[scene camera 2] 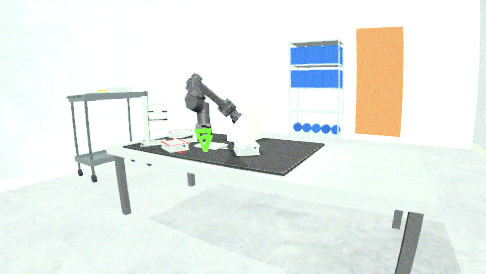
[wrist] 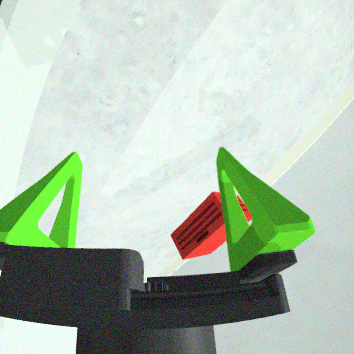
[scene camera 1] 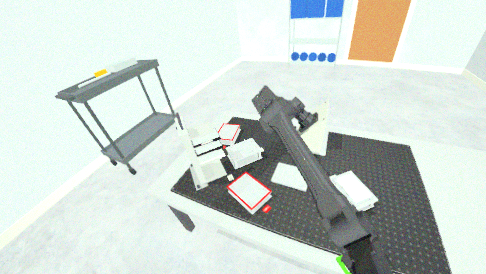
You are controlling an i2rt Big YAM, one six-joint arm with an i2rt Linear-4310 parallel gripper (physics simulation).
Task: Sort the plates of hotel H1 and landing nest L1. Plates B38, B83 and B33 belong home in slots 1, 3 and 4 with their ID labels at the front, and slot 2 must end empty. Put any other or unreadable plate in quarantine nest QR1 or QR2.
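Where they show: gripper, between the fingertips: (scene camera 2: pixel 205 150) (wrist: pixel 147 154); arm's base, origin of its link: (scene camera 2: pixel 240 122) (scene camera 1: pixel 309 123).
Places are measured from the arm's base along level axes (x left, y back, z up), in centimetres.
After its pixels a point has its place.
The hotel (scene camera 1: pixel 193 165) @(z 2.4, x -46.8, y -45.2 cm) (scene camera 2: pixel 145 122) @(z 3.2, x -46.0, y -44.5 cm) stands at the mat's left with several levels. Two middle levels show dark edges; I cannot read any ID label. Two red-rimmed nests show, one in front (scene camera 1: pixel 239 199) @(z -11.2, x -25.6, y -48.2 cm) (scene camera 2: pixel 175 145) @(z -8.2, x -16.5, y -50.0 cm) and one behind (scene camera 1: pixel 228 142) @(z -11.4, x -45.9, y -12.5 cm). A white raised block (scene camera 1: pixel 244 153) @(z -5.9, x -30.6, y -24.9 cm) stands beside the hotel. A flat white piece (scene camera 1: pixel 288 176) @(z -10.6, x -6.9, y -30.9 cm) lies mid-mat, partly behind the arm. A white raised nest (scene camera 1: pixel 355 190) (scene camera 2: pixel 247 149) stands to the right. Which one is L1 I cannot tell. My gripper (scene camera 2: pixel 205 149) @(z -3.1, x 18.9, y -72.0 cm) (wrist: pixel 147 154) @(z -3.1, x 18.9, y -72.0 cm) is open and empty, its fingers wide apart; in scene camera 1 it is mostly hidden.
A cream board (scene camera 1: pixel 320 134) @(z -0.8, x 5.9, y -8.2 cm) (scene camera 2: pixel 251 125) @(z -2.0, x 8.1, y -0.3 cm) stands upright behind the arm on the black mat (scene camera 1: pixel 400 200) @(z -11.7, x 41.2, y -32.9 cm) (scene camera 2: pixel 285 167) @(z -11.8, x 48.5, y -55.1 cm). A grey cart (scene camera 1: pixel 109 82) (scene camera 2: pixel 107 95) stands left of the table. The wrist view shows a red slotted box (wrist: pixel 197 231) beyond the right finger.
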